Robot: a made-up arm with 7 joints. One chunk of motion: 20 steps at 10 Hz.
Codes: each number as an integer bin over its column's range. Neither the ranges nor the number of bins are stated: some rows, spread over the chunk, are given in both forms.
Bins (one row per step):
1: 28 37 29 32 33 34 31
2: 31 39 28 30 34 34 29
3: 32 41 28 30 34 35 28
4: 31 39 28 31 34 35 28
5: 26 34 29 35 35 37 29
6: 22 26 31 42 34 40 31
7: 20 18 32 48 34 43 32
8: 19 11 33 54 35 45 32
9: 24 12 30 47 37 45 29
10: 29 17 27 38 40 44 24
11: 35 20 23 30 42 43 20
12: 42 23 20 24 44 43 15
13: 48 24 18 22 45 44 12
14: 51 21 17 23 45 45 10
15: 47 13 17 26 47 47 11
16: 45 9 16 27 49 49 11
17: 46 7 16 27 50 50 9
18: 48 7 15 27 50 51 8
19: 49 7 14 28 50 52 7
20: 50 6 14 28 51 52 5
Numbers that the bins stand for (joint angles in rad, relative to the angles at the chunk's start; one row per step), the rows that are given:
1: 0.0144 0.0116 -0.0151 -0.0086 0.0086 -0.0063 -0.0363
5: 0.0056 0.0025 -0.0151 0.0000 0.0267 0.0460 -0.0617
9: -0.0033 -0.0638 0.0010 0.0343 0.0448 0.1857 -0.0617
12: 0.0767 -0.0306 -0.1594 -0.0314 0.1081 0.1508 -0.2395
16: 0.0900 -0.0729 -0.2235 -0.0229 0.1533 0.2556 -0.2903
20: 0.1122 -0.0819 -0.2556 -0.0200 0.1714 0.3079 -0.3665
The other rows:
2: 0.0278 0.0176 -0.0311 -0.0143 0.0176 -0.0063 -0.0617
3: 0.0322 0.0237 -0.0311 -0.0143 0.0176 0.0111 -0.0744
4: 0.0278 0.0176 -0.0311 -0.0114 0.0176 0.0111 -0.0744
6: -0.0122 -0.0216 0.0170 0.0200 0.0176 0.0984 -0.0363
7: -0.0211 -0.0457 0.0330 0.0371 0.0176 0.1508 -0.0237
8: -0.0256 -0.0668 0.0490 0.0543 0.0267 0.1857 -0.0237
10: 0.0189 -0.0487 -0.0471 0.0086 0.0719 0.1683 -0.1252
11: 0.0456 -0.0397 -0.1113 -0.0143 0.0900 0.1508 -0.1760
13: 0.1033 -0.0276 -0.1914 -0.0371 0.1171 0.1683 -0.2776
14: 0.1167 -0.0367 -0.2075 -0.0343 0.1171 0.1857 -0.3030
15: 0.0989 -0.0608 -0.2075 -0.0257 0.1352 0.2206 -0.2903
17: 0.0944 -0.0789 -0.2235 -0.0229 0.1624 0.2730 -0.3157
18: 0.1033 -0.0789 -0.2395 -0.0229 0.1624 0.2905 -0.3284
19: 0.1078 -0.0789 -0.2556 -0.0200 0.1624 0.3079 -0.3411

